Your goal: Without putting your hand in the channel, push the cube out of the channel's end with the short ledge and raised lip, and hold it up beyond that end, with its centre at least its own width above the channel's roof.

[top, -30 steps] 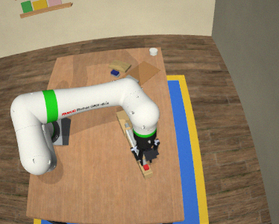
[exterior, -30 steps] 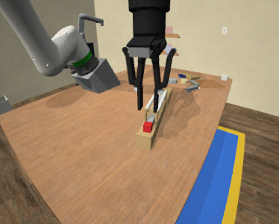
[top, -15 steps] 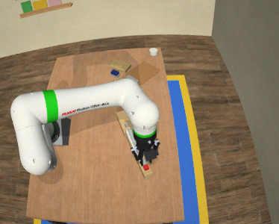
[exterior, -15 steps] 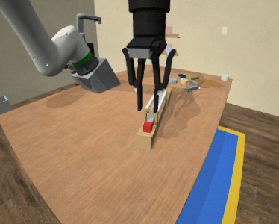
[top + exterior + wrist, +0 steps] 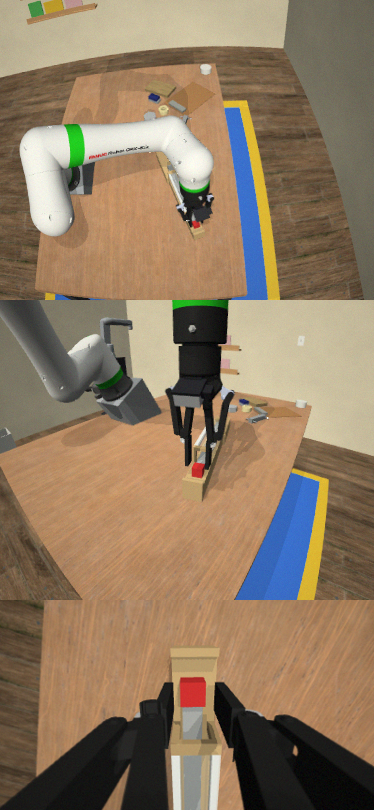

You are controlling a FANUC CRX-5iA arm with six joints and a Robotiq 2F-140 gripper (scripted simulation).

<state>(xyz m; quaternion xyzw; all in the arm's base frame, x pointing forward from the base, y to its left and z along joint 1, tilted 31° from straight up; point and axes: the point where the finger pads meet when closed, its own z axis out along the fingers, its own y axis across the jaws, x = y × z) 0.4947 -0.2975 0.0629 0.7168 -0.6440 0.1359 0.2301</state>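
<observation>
Right now my hand is 5 cm above the red cube. From my hand the other things lie so: grey push rod: 23 cm to the left, 5 cm below, 3 cm behind; grey hexagonal block: 65 cm to the left, 9 cm below, 8 cm behind; channel: 15 cm to the left, 5 cm below, 2 cm behind.
</observation>
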